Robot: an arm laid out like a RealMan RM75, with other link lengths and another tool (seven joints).
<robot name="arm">
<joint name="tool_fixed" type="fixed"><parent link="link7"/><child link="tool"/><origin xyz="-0.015 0.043 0.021" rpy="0.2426 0 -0.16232"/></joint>
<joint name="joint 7" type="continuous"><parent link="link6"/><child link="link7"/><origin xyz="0 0.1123 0" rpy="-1.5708 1.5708 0"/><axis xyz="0 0 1"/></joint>
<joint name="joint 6" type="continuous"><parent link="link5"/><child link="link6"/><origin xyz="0 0 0" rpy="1.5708 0 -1.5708"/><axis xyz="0 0 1"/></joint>
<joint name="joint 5" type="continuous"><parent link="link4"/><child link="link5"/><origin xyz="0 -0.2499 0" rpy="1.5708 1.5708 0"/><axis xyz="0 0 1"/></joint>
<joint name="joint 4" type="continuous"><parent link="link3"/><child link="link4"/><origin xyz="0 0 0" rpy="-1.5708 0 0"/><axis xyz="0 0 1"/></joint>
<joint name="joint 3" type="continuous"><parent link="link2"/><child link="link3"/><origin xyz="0 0.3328 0" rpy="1.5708 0 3.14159"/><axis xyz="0 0 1"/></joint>
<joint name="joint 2" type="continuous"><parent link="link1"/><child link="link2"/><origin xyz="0 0 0" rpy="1.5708 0 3.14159"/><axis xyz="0 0 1"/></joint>
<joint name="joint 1" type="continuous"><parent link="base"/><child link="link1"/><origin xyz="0 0 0.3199"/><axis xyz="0 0 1"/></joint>
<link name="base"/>
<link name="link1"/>
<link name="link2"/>
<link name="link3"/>
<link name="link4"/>
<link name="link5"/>
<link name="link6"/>
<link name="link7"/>
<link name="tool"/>
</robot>
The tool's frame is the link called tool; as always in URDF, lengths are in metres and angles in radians. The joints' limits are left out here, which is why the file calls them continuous.
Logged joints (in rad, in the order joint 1, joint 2, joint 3, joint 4, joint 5, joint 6, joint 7), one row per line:
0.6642 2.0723 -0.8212 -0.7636 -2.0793 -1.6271 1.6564
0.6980 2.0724 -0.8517 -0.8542 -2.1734 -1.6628 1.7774
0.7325 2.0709 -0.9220 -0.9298 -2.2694 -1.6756 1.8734
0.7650 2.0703 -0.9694 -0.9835 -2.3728 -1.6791 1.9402
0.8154 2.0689 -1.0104 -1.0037 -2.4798 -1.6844 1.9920
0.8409 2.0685 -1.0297 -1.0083 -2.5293 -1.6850 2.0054
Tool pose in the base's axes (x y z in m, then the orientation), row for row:
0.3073 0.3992 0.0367 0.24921 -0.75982 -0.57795 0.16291
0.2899 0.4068 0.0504 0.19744 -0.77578 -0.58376 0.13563
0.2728 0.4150 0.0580 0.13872 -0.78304 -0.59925 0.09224
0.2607 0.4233 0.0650 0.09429 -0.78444 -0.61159 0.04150
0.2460 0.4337 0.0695 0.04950 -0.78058 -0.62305 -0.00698
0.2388 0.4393 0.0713 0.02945 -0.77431 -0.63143 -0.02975
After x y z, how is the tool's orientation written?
As a quaternion, w x y z.
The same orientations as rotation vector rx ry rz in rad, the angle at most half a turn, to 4 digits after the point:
-2.0696 -1.5742 0.4437
-2.1716 -1.6341 0.3797
-2.2639 -1.7326 0.2667
-2.3266 -1.8139 0.1231
-2.3779 -1.8980 -0.0213
-2.3880 -1.9473 -0.0917

